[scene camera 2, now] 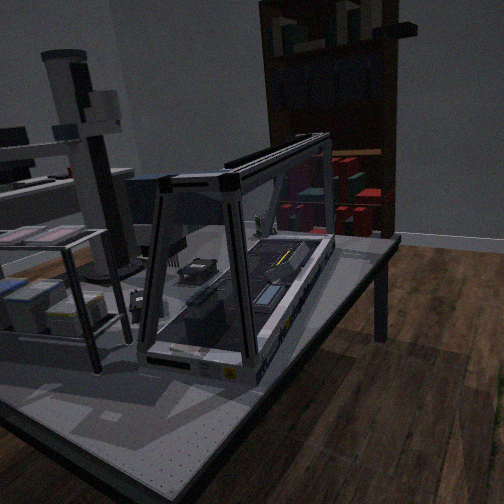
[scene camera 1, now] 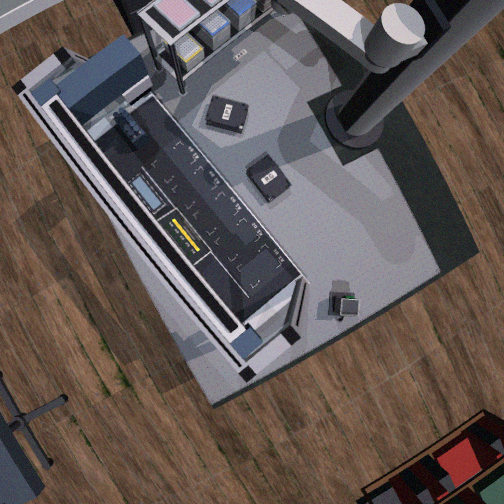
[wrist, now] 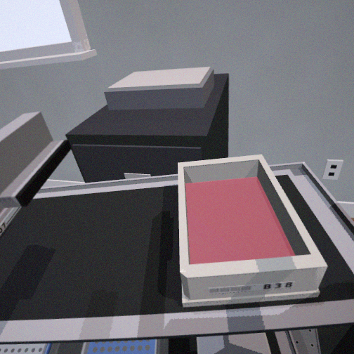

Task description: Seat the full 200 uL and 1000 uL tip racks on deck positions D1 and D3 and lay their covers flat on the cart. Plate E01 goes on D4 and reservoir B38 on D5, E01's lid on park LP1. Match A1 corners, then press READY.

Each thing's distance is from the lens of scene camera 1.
glass enclosure frame (scene camera 1: 249,369): 0.91 m
